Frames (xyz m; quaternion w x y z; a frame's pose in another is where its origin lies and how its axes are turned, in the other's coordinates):
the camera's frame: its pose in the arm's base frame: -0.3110 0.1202 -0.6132 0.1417 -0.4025 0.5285 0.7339
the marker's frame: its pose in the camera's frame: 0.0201 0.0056 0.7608 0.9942 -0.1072 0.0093 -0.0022
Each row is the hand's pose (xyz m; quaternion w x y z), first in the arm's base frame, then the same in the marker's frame.
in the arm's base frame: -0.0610 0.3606 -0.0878 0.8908 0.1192 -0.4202 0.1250
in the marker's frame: -0.6101 0.2107 -0.5749 0.0565 -0.0038 0.5842 0.8096
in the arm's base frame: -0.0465 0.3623 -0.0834 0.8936 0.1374 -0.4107 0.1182
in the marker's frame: -0.6229 0.2048 -0.5809 0.0650 -0.0171 0.5959 0.8002
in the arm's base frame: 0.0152 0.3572 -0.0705 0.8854 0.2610 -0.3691 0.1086
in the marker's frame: -0.6698 0.1833 -0.6174 0.1070 -0.0622 0.6809 0.7218
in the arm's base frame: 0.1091 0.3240 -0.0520 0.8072 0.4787 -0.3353 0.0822
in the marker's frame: -0.7345 0.1647 -0.6930 0.2121 -0.0879 0.8019 0.5516
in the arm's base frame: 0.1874 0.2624 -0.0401 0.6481 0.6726 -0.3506 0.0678
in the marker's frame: -0.7780 0.1667 -0.7834 0.3273 -0.0333 0.8778 0.3482
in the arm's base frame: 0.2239 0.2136 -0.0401 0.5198 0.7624 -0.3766 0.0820
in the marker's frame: -0.7895 0.1759 -0.8426 0.3779 0.0392 0.8991 0.2174
